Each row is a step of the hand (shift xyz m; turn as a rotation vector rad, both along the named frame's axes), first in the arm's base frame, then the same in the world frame.
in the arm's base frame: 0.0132 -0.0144 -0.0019 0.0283 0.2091 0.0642
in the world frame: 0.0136 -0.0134 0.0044 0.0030 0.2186 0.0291
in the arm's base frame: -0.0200 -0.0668 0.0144 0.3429 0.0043 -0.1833
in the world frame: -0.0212 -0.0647 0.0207 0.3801 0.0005 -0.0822
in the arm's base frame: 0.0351 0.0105 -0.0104 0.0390 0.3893 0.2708
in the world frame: 0.0363 0.0114 -0.0024 -0.0497 0.4318 0.1936
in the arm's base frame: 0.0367 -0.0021 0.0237 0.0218 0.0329 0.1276
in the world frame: 0.0287 0.0050 0.0326 -0.0156 0.0559 0.1203
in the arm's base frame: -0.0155 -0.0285 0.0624 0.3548 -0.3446 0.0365
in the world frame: -0.0314 -0.0185 0.0602 0.3409 -0.3035 0.1940
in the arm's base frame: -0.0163 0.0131 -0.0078 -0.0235 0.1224 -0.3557
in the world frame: -0.0139 0.0102 -0.0142 0.0726 0.0573 -0.3654
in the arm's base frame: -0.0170 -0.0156 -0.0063 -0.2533 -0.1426 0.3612
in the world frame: -0.0141 -0.0178 -0.0076 -0.3393 -0.0985 0.3002
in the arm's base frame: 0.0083 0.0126 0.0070 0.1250 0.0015 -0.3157
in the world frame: 0.0056 0.0142 0.0065 0.2078 -0.0426 -0.2652
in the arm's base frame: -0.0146 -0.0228 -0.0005 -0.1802 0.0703 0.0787
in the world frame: -0.0132 -0.0237 -0.0001 -0.1970 0.0680 0.0130
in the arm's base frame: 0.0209 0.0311 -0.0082 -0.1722 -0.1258 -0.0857
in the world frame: 0.0214 0.0308 -0.0080 -0.1377 -0.1521 -0.1036
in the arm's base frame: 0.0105 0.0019 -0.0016 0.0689 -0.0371 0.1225
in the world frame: 0.0105 0.0024 0.0009 0.0332 -0.0099 0.1412
